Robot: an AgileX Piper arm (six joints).
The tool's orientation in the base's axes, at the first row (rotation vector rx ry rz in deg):
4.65, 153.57, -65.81
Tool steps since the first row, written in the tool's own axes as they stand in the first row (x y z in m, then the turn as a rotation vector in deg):
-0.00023, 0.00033, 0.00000, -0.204, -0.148, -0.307
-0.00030, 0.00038, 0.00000, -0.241, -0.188, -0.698
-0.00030, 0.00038, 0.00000, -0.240, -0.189, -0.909
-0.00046, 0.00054, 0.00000, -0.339, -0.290, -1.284
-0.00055, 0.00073, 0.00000, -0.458, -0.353, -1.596
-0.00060, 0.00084, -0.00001, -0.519, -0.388, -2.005
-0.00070, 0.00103, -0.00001, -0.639, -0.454, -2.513
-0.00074, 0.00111, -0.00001, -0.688, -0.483, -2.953
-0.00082, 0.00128, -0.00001, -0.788, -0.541, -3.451
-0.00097, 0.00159, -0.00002, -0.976, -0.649, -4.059
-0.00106, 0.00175, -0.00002, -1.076, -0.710, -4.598
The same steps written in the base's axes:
0.00027, 0.00024, -0.00018, 0.122, 0.126, 0.356
0.00034, 0.00027, -0.00020, 0.081, 0.382, 0.654
0.00034, 0.00027, -0.00020, 0.041, 0.533, 0.796
0.00052, 0.00039, -0.00028, 0.055, 0.737, 1.141
0.00064, 0.00053, -0.00039, 0.105, 0.923, 1.421
0.00070, 0.00061, -0.00045, 0.085, 1.196, 1.733
0.00082, 0.00075, -0.00056, 0.100, 1.520, 2.147
0.00087, 0.00080, -0.00061, 0.063, 1.819, 2.472
0.00097, 0.00092, -0.00071, 0.061, 2.142, 2.869
0.00116, 0.00115, -0.00089, 0.118, 2.512, 3.395
0.00127, 0.00127, -0.00099, 0.109, 2.862, 3.821

